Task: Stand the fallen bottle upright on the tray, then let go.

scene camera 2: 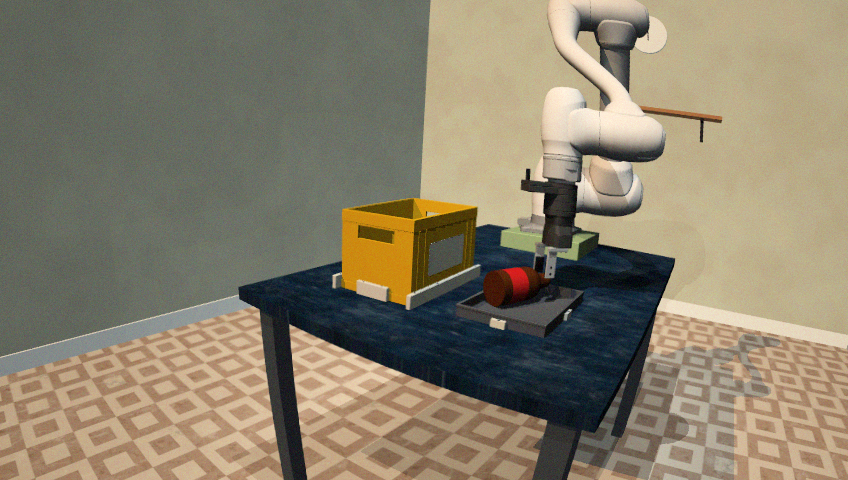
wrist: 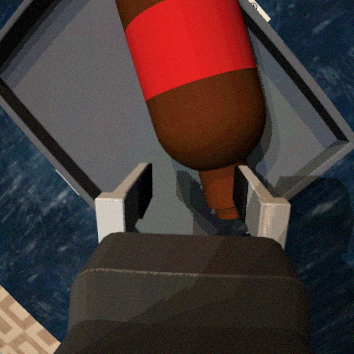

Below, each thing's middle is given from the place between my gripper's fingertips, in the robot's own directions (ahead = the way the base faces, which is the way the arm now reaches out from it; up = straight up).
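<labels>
For the brown bottle (scene camera 2: 501,287), here's where my gripper is: 20 mm above the bottle, 40 mm to the left of it and 40 mm short of it.
</labels>
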